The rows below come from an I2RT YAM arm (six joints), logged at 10 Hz.
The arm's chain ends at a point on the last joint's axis. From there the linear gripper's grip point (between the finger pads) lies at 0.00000 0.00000 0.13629 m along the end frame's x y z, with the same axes.
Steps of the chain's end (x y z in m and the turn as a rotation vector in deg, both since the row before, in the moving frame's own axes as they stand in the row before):
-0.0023, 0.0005, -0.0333, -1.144, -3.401, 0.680
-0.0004, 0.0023, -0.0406, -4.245, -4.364, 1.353
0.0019, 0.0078, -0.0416, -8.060, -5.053, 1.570
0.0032, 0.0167, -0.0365, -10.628, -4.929, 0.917
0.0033, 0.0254, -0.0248, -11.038, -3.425, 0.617
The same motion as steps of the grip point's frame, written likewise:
-0.0104, 0.0032, -0.0336, -1.144, -3.401, 0.680
-0.0109, 0.0123, -0.0414, -4.245, -4.364, 1.353
-0.0103, 0.0267, -0.0435, -8.060, -5.053, 1.570
-0.0086, 0.0417, -0.0393, -10.628, -4.929, 0.917
-0.0049, 0.0514, -0.0276, -11.038, -3.425, 0.617

